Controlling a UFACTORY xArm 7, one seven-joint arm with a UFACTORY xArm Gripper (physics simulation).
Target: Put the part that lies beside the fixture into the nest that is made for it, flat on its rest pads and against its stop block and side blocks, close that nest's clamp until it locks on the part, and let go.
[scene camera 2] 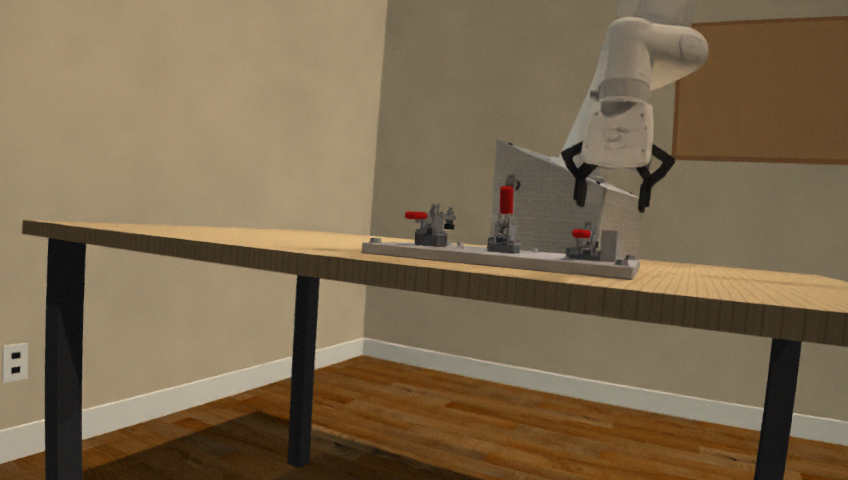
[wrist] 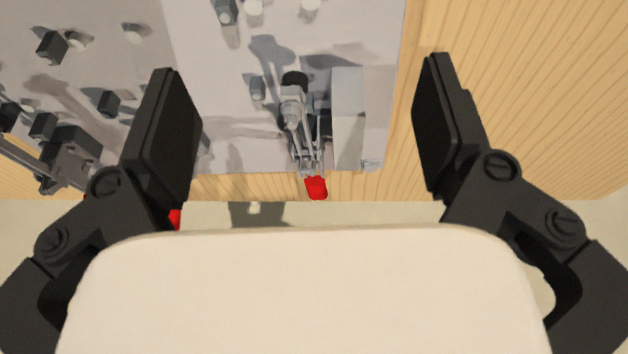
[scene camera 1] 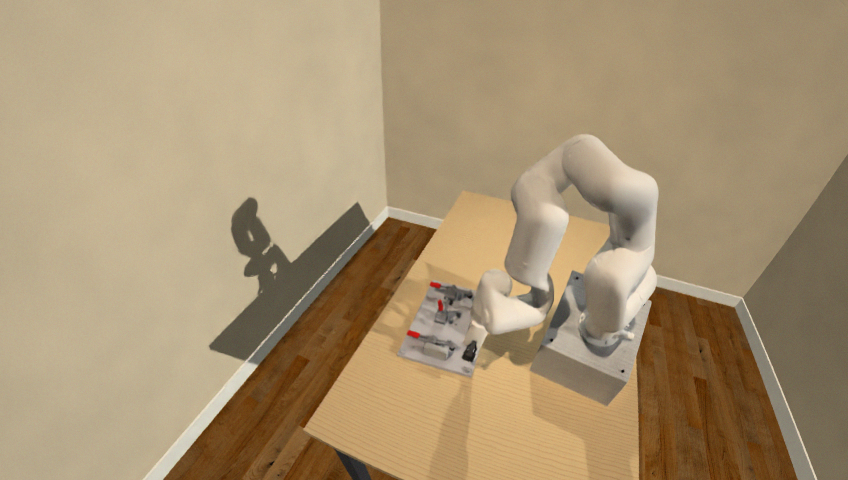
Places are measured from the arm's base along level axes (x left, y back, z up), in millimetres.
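Pixels of known places: gripper, fingertip midpoint: (scene camera 2: 609, 208) (wrist: 302, 88) (scene camera 1: 472, 346).
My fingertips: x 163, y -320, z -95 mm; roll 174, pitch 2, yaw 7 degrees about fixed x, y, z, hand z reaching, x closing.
Ahead of a thing's pixels: the offset from my fingertips to its middle. "spot": to the spot under its first point. Level surfaces: height alone.
The part, a plain grey block {dy -98, dx +32, dz -55 mm} (scene camera 1: 437, 350) (scene camera 2: 609, 245) (wrist: 347, 120), stands on a narrow side on the fixture plate {dy -118, dx -107, dz -82 mm} (scene camera 1: 425, 315) (scene camera 2: 535, 261) (wrist: 200, 75), close beside the end clamp {dy -88, dx +0, dz -41 mm} (scene camera 2: 586, 243) (wrist: 300, 120) and near the plate's edge. It is not flat on the round rest pads {dy -20, dx -33, dz -68 mm} (wrist: 254, 7). That clamp's red handle {spot: dy -182, dx +21, dz -37 mm} (scene camera 1: 413, 334) (scene camera 2: 581, 233) (wrist: 316, 188) is low, and its black tip {spot: dy -54, dx -4, dz -52 mm} (wrist: 295, 79) points over the plate. My gripper (scene camera 2: 611, 206) (wrist: 302, 88) is wide open and empty, above the plate, with the clamp and the part showing between its fingers in the wrist view.
The middle clamp {spot: dy -144, dx -106, dz -38 mm} (scene camera 1: 443, 312) (scene camera 2: 504, 228) has its red handle raised. The far clamp {dy -166, dx -210, dz -44 mm} (scene camera 1: 455, 292) (scene camera 2: 436, 223) has its handle level. Small dark blocks {dy -49, dx -153, dz -66 mm} (wrist: 52, 47) {dy -104, dx -144, dz -66 mm} (wrist: 109, 103) stand up from the plate. The robot's base block (scene camera 1: 580, 380) stands behind, on the wooden table {dz -91 mm} (scene camera 1: 386, 410) (scene camera 2: 208, 243).
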